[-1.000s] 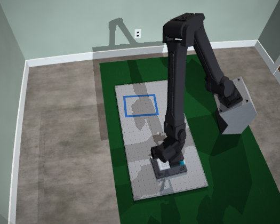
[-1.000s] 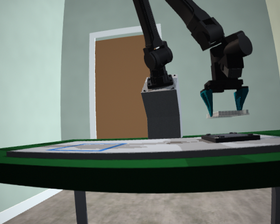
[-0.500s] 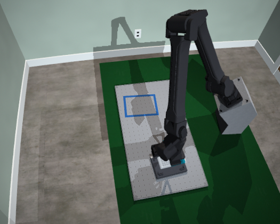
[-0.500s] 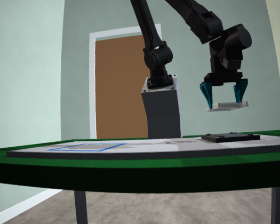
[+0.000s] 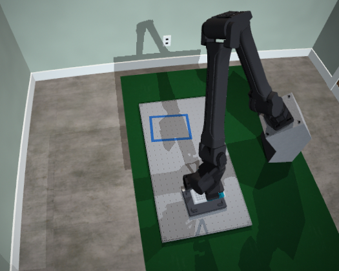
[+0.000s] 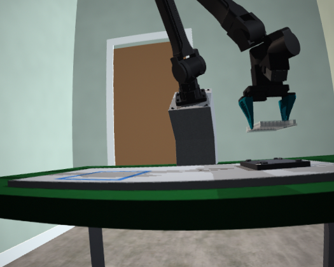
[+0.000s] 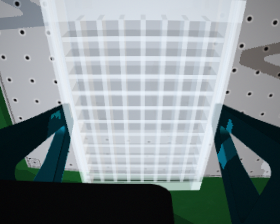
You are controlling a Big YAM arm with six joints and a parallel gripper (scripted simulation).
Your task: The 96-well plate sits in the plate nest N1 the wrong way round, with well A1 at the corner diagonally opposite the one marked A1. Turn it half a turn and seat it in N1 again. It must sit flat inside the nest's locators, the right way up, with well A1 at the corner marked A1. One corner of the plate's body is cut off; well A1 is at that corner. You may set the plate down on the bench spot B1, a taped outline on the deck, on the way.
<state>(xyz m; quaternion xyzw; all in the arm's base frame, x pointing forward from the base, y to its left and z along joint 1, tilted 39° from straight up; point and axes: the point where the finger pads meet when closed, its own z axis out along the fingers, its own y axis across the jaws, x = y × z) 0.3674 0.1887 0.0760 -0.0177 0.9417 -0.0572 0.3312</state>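
My gripper is now 9 cm above the plate nest N1. The rest, counted from my hand: 96-well plate: 1 cm below; then A1 label: 9 cm below, 7 cm ahead, 5 cm to the right.
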